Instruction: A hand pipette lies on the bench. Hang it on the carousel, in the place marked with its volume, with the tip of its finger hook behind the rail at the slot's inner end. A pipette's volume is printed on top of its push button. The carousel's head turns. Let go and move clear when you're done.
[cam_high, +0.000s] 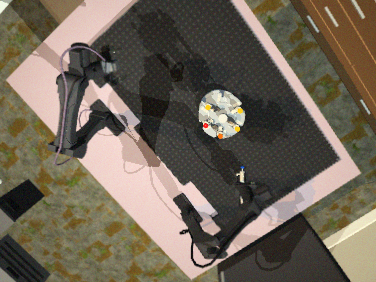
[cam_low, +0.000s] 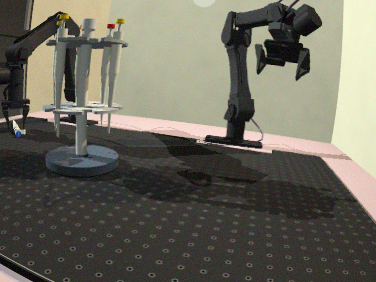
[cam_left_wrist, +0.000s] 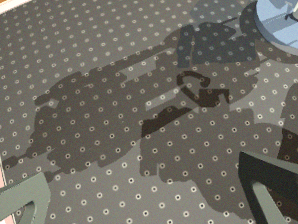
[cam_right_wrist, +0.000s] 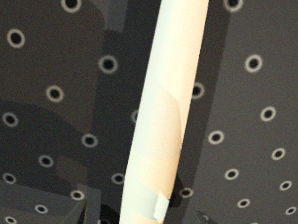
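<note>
My right hand is 30 mm past the pipette, 10 mm to the left of it and 10 mm above it.
</note>
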